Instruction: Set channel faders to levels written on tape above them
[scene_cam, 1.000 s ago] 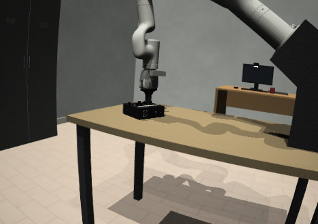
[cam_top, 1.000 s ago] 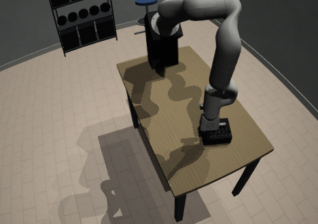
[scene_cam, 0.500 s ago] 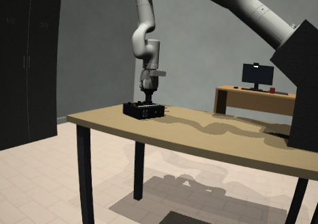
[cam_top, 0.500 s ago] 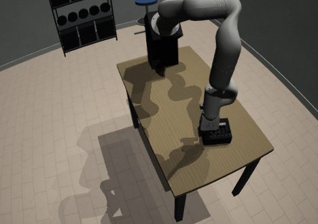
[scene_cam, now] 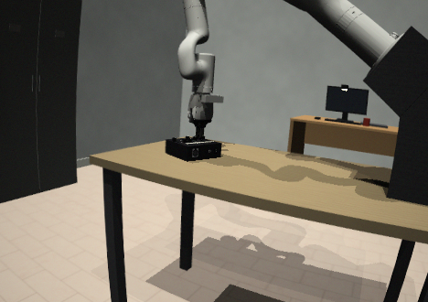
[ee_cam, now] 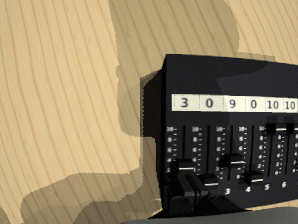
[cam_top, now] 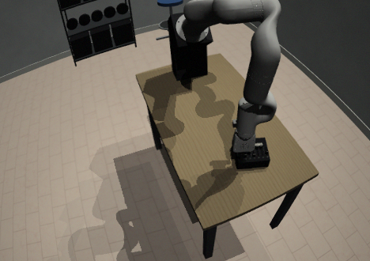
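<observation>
My hand is 20 mm past the fader cap, 20 mm above it and 10 mm to the right of it. The rest, counted from my hand: master fader: 120 mm to the left, 60 mm ahead, 20 mm below.
</observation>
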